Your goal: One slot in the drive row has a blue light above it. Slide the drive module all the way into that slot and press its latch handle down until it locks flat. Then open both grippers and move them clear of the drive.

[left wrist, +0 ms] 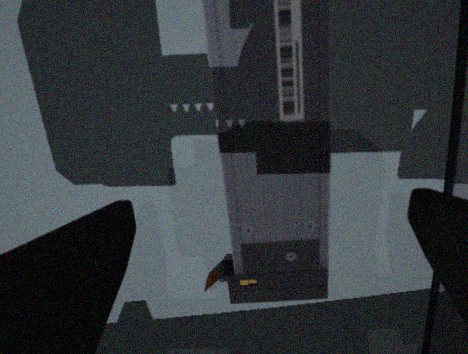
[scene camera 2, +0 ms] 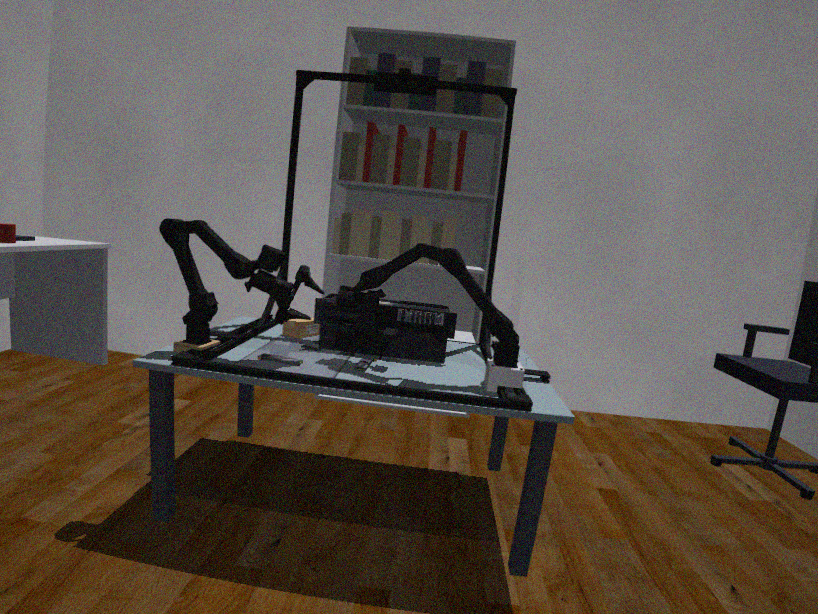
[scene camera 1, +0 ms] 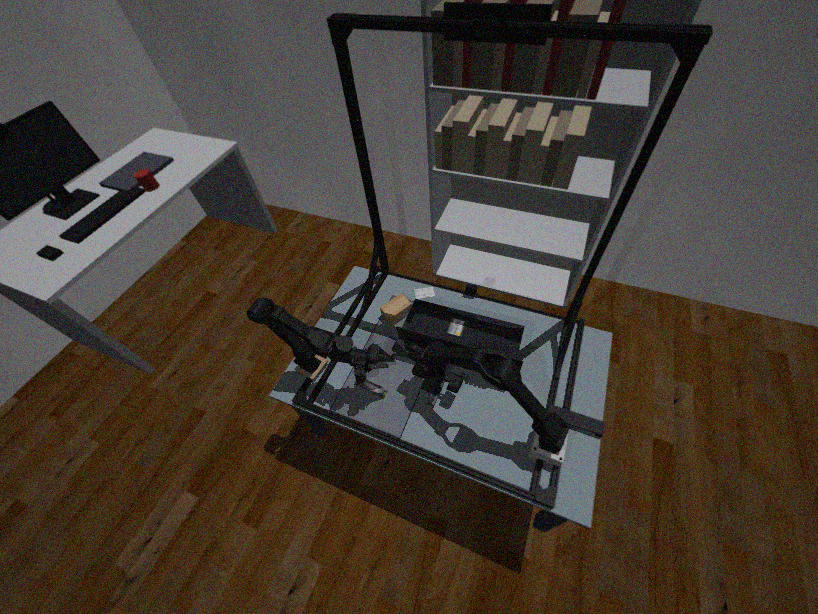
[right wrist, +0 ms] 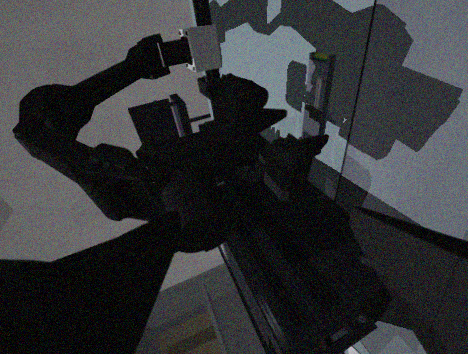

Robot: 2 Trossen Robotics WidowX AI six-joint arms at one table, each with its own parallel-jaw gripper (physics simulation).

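Where they show: left gripper, fingertip midpoint: [left wrist: 271, 208] [scene camera 2: 366, 358] [right wrist: 304, 124]; right gripper, fingertip midpoint: [scene camera 2: 317, 306] [scene camera 1: 391, 363] [right wrist: 264, 217]; left arm's base, link origin: [scene camera 2: 505, 364] [scene camera 1: 550, 441] [right wrist: 187, 50]; right arm's base, link origin: [scene camera 2: 197, 341] [scene camera 1: 311, 364].
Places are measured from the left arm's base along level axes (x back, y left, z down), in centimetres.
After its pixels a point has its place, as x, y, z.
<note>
The drive module [left wrist: 275, 211] @[-42.7, -8.1, 6.4] [right wrist: 317, 92] @[-43.4, -3.1, 6.4] is a long grey bar and lies flat on the table [left wrist: 190, 218] @[-39.6, -8.7, 7.3] [scene camera 1: 589, 366] @[9.2, -37.4, 7.3], outside the dark drive chassis [scene camera 1: 468, 334] @[-36.6, -23.9, -10.3] [scene camera 2: 376, 335]. Its dark handle end [left wrist: 278, 284] @[-42.6, -11.3, 6.4] carries a small yellow tag, and the brown-tipped latch handle [left wrist: 215, 275] @[-40.2, -11.1, 6.9] sticks out to the side. My left gripper [left wrist: 271, 208] @[-42.6, -7.6, 5.5] [scene camera 1: 433, 372] @[-42.6, -7.6, 5.5] [scene camera 2: 360, 301] is open and empty, and it hangs straight above the module. My right gripper [right wrist: 264, 217] @[-58.4, -2.6, -10.1] [scene camera 1: 377, 359] @[-58.4, -2.6, -10.1] [scene camera 2: 303, 286] is open and empty, raised to the left of the chassis. I cannot make out the blue light.
A wooden block [scene camera 1: 396, 305] @[-72.6, -34.1, 1.1] [scene camera 2: 298, 329] @[-71.8, -27.1, 3.7] and a white card [scene camera 1: 425, 292] @[-65.4, -49.8, 7.2] lie at the table's back left. A tall black frame [scene camera 1: 354, 122] @[-87.6, -52.1, -69.1] [scene camera 2: 292, 183] @[-87.5, -53.4, -51.0] stands around the table. A bookshelf [scene camera 1: 436, 201] stands behind it, and a side table [scene camera 1: 200, 152] is at far left.
</note>
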